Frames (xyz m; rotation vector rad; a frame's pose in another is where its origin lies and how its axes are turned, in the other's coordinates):
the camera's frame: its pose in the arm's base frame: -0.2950 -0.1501 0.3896 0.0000 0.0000 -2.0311
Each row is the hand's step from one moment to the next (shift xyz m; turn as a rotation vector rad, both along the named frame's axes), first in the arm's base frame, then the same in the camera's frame.
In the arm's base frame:
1: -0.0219 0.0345 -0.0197 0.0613 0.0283 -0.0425
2: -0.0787 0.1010 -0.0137 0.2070 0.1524 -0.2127
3: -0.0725 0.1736 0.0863 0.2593 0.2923 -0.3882
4: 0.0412 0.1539 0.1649 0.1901 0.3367 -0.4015
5: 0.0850 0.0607 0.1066 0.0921 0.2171 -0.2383
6: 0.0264 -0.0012 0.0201 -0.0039 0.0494 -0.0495
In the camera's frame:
1: -0.0212 -0.0349 -0.0197 -0.0526 0.0423 -0.0425
2: -0.0555 -0.1154 -0.0137 -0.2285 0.1178 -0.2127
3: -0.1233 -0.1421 0.0863 -0.3771 0.1025 -0.3882
4: -0.1562 -0.0315 0.1649 -0.3861 0.0207 -0.4015
5: -0.0921 0.0492 0.1066 -0.2354 -0.0139 -0.2383
6: -0.0107 0.0242 0.0201 -0.0425 -0.0254 -0.0495

